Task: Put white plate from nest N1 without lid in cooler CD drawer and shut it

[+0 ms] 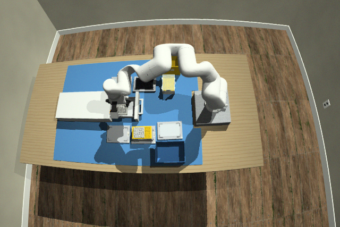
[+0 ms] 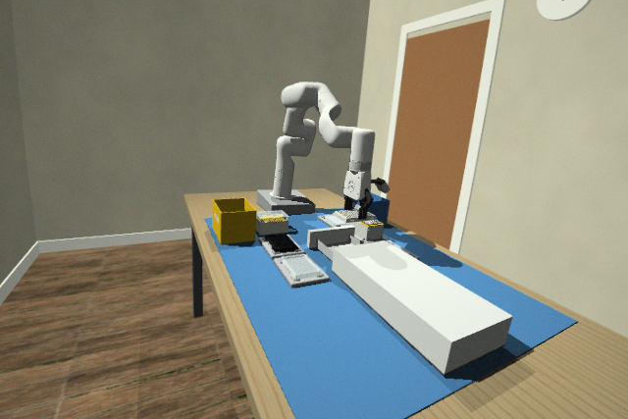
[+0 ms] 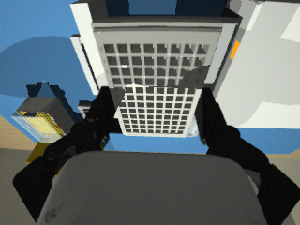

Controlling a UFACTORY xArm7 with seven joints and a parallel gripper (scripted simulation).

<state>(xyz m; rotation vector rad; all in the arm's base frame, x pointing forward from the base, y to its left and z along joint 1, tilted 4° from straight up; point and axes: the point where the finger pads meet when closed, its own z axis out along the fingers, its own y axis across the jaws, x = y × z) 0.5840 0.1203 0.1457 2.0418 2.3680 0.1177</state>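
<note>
The drawer lies 30 mm ahead of my hand, 30 mm to the right of it and 140 mm below it. Also, from my hand: grey nest: 20 mm ahead, 160 mm to the left, 150 mm below; white plate: 10 mm below; yellow tip box: 160 mm behind, 130 mm to the left, 100 mm below.
</note>
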